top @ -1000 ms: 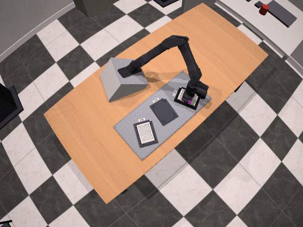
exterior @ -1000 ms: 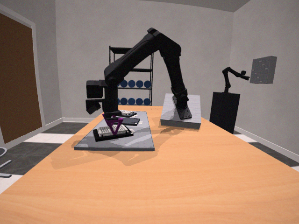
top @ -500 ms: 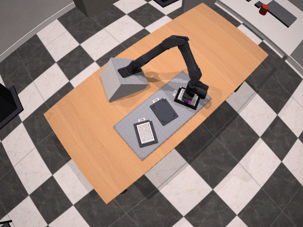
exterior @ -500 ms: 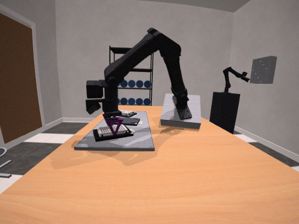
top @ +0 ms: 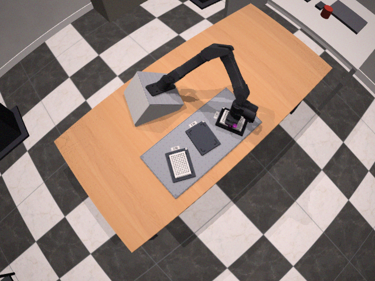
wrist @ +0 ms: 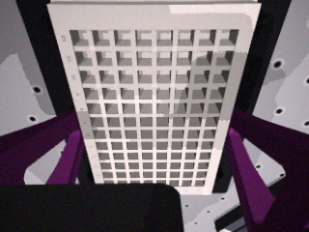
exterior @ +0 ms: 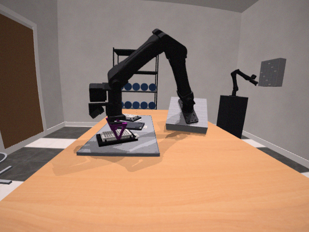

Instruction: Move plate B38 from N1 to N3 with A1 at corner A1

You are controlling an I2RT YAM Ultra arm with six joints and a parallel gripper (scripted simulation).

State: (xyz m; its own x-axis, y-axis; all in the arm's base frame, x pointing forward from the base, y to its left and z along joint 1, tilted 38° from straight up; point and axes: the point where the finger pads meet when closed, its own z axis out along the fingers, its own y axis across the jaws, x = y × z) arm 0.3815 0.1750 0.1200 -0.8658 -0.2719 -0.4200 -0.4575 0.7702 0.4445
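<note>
Now: hand 20 mm above the black plate nest N1. Round my hand: dark landing nest N3: 30 mm behind, 190 mm to the right, 20 mm below; N2 label: 70 mm behind, 340 mm to the right, 20 mm below; N1 label: 90 mm behind, 50 mm to the right, 20 mm below.
</note>
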